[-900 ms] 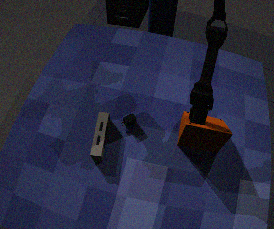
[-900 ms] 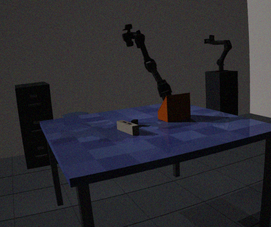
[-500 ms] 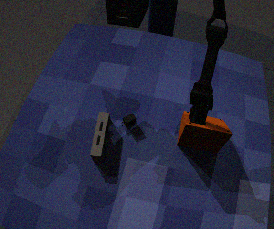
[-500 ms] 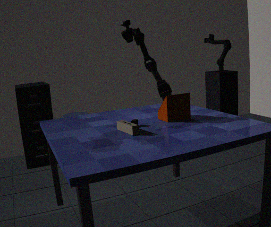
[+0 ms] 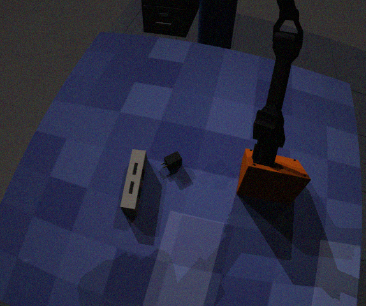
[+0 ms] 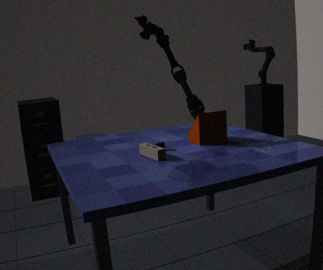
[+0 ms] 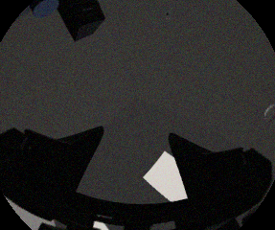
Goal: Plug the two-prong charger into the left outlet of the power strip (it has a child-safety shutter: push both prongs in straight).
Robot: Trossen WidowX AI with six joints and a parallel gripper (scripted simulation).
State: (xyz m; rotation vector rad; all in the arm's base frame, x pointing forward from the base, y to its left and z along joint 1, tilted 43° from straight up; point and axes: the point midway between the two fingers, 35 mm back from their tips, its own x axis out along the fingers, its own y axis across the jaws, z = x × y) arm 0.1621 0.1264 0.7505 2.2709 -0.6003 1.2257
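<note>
Right now my gripper tip is 80 mm short of the two-prong charger, 460 mm to the right of it and 760 mm above it.
</note>
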